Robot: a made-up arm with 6 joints. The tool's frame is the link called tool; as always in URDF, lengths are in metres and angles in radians.
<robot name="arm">
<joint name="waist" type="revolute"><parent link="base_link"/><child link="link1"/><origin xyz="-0.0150 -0.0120 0.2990" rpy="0.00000 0.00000 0.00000"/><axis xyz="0 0 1"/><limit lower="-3.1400" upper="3.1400"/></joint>
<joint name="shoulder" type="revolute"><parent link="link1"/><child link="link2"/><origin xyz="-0.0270 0.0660 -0.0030" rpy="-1.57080 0.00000 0.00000"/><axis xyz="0 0 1"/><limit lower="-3.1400" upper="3.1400"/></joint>
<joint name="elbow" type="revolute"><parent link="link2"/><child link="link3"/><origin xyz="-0.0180 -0.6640 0.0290" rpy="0.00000 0.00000 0.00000"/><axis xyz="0 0 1"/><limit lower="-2.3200" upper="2.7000"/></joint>
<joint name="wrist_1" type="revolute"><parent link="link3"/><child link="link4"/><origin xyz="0.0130 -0.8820 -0.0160" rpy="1.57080 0.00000 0.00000"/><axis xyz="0 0 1"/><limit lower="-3.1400" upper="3.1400"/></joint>
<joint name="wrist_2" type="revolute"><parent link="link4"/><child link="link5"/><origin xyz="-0.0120 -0.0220 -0.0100" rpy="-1.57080 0.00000 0.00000"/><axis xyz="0 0 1"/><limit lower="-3.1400" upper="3.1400"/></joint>
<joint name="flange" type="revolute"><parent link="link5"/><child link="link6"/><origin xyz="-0.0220 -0.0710 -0.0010" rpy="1.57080 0.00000 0.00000"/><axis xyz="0 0 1"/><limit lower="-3.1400" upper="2.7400"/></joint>
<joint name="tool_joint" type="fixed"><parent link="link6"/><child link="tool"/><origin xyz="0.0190 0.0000 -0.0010" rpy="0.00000 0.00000 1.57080"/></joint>
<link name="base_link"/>
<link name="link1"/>
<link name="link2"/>
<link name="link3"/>
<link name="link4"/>
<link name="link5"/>
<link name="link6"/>
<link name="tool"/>
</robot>
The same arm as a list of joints. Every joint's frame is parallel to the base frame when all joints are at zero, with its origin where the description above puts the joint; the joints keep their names.
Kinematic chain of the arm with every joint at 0, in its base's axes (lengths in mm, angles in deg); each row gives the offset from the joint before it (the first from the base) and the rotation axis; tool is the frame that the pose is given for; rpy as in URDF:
waist: xyz -15 -12 299 axis +z
shoulder: xyz -27 66 -3 axis +y
elbow: xyz -18 29 664 axis +y
wrist_1: xyz 13 -16 882 axis +z
wrist_2: xyz -12 -22 -10 axis +y
flange: xyz -22 -1 71 axis +z
tool: xyz 19 0 -1 rpy 0 0 90
Joint limits (deg, base to tool): -179.91..179.91 -179.91..179.91 -132.93..154.7 -179.91..179.91 -179.91..179.91 -179.91..156.99

